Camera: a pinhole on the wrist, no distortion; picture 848 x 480 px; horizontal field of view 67.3 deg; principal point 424.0 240.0 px. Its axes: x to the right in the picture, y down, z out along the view. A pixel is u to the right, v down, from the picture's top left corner.
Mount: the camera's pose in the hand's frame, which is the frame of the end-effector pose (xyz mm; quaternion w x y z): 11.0 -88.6 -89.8 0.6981 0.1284 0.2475 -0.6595
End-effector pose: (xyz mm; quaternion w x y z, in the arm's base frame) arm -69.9 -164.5 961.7 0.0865 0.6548 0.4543 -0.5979
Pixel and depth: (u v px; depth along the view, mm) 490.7 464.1 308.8
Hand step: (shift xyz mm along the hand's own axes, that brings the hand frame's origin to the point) 172.6 -261.9 138.3
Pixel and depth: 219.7 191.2 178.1
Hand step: 28.5 -131.0 92.0
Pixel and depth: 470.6 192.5 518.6
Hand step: 64.6 -387.1 334.3
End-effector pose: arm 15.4 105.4 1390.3 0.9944 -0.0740 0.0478 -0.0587
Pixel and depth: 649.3 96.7 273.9
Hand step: -0.7 -316.1 100.7
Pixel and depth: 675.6 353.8 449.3
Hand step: 170.5 -460.1 186.4
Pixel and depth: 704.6 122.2 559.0
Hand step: 9.6 -592.4 270.7
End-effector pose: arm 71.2 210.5 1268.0 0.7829 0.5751 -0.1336 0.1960
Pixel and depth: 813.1 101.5 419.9
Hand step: -2.9 -529.7 146.2
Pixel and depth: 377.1 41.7 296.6
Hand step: -27.8 -228.8 185.5
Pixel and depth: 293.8 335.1 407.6
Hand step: 142.1 -217.4 288.4
